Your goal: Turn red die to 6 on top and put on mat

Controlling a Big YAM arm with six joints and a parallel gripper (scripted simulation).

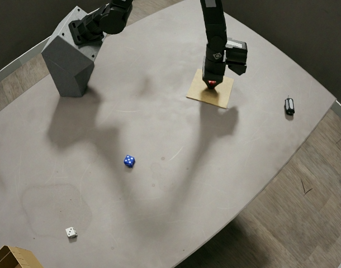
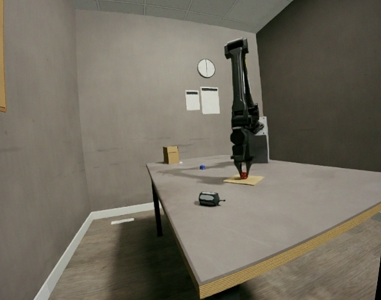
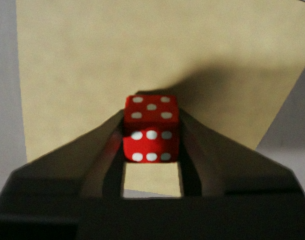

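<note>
My gripper is now right at the red die. Round my hand: blue die: 36 cm to the right, 12 cm ahead, 1 cm below; small black device: 22 cm to the left, 20 cm ahead; tan mat: 2 cm below.
</note>
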